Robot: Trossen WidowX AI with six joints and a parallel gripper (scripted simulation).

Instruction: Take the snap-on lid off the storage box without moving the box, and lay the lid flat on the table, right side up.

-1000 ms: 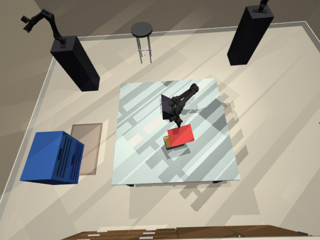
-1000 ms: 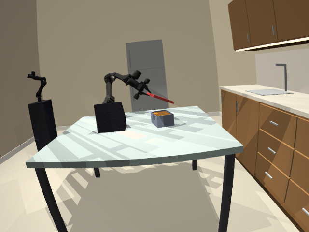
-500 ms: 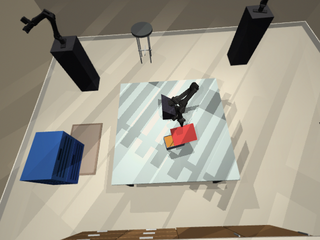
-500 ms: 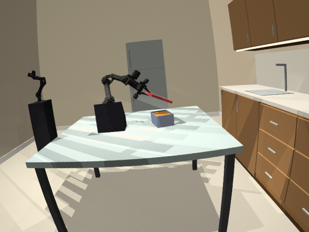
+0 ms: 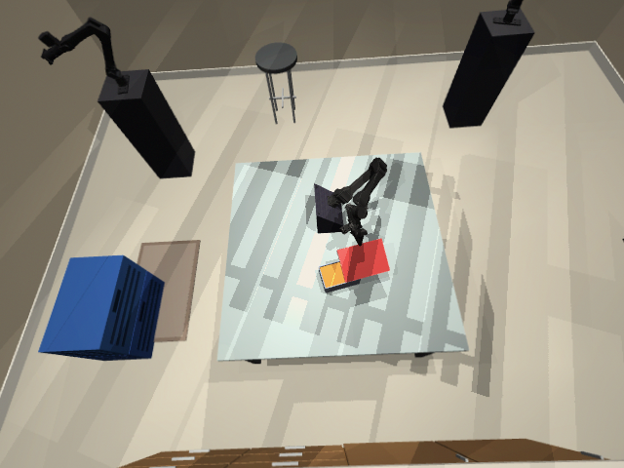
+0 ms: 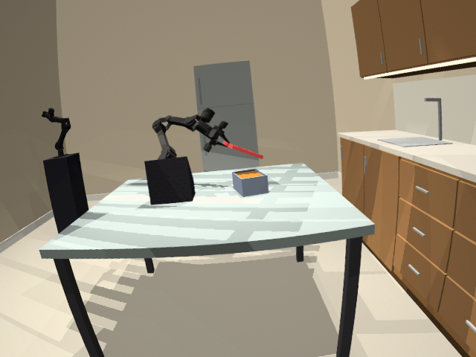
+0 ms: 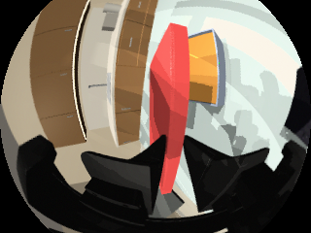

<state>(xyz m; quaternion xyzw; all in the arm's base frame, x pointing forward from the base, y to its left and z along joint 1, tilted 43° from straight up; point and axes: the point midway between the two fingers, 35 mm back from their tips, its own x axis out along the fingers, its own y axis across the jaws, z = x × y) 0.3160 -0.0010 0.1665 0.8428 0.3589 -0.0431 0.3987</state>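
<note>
Right now the lid is 7 cm ahead of my gripper tip, 3 cm below it and 1 cm to the left of it. Also, from my gripper tip: grey storage box 19 cm below, 11 cm to the right, 9 cm ahead.
</note>
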